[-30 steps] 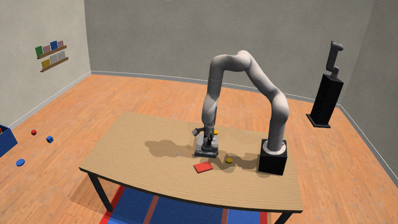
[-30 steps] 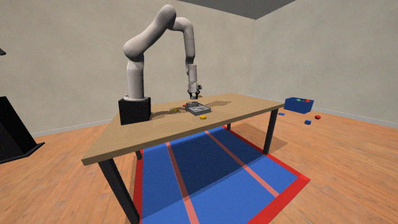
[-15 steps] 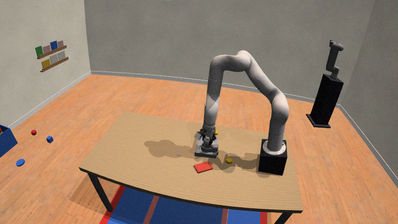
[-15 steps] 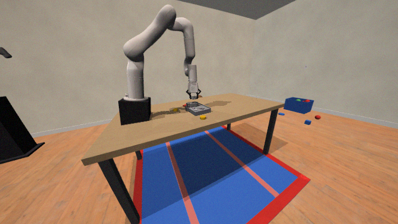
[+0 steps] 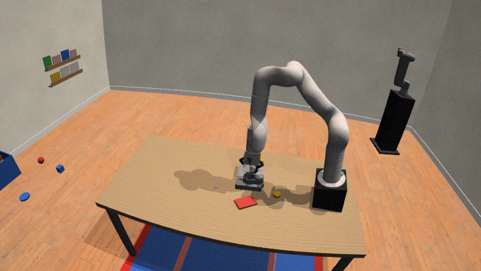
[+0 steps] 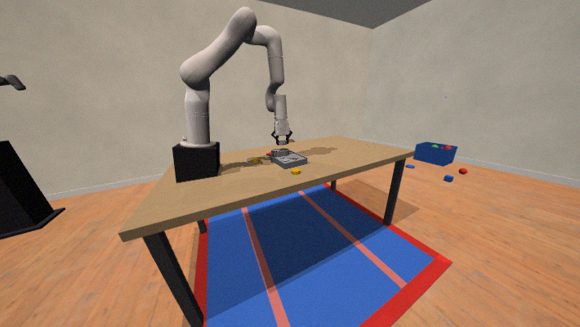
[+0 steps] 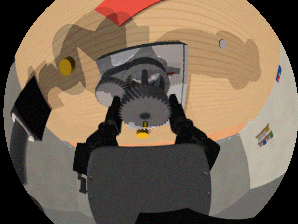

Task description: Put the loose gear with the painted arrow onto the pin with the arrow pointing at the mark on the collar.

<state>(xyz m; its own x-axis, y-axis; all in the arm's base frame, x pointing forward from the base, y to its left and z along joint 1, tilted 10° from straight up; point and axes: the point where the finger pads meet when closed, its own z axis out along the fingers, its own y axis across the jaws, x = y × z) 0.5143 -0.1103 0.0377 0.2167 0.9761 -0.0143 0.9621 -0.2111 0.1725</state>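
Now: the toothed gear right at my hand. Also, from my hand: small grey disc (21 cm ahead, 5 cm to the left, 13 cm below); then red flat tile (2 cm ahead, 18 cm to the left, 12 cm below).
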